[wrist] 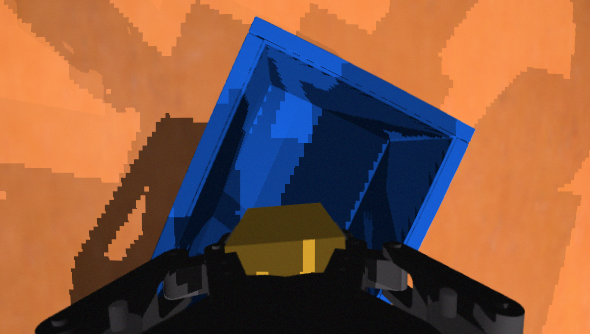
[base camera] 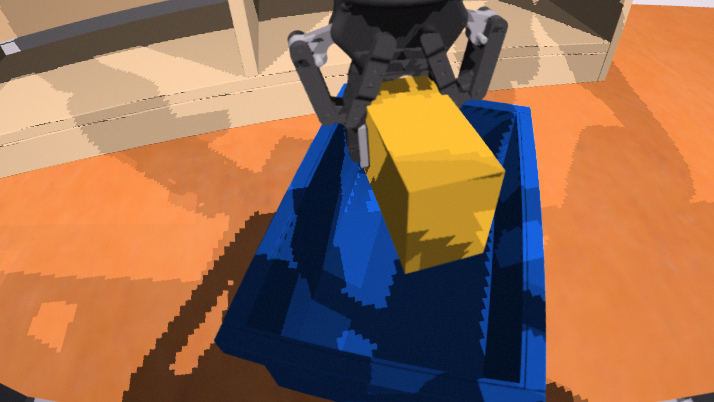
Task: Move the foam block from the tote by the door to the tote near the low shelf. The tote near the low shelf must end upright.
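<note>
The yellow foam block is held between the fingers of my gripper, which is shut on it. The block hangs tilted in the base view, over the opening of a blue tote. The tote stands upright on the floor near the low shelf, and its inner floor shows beside the block in both views. The right fingertip is hidden behind the block in the base view. The tote by the door does not show in either view.
The low wooden shelf runs along the back of the base view, behind the tote, with an upright divider and a base board. Orange floor surrounds the tote, with dark shadows on it.
</note>
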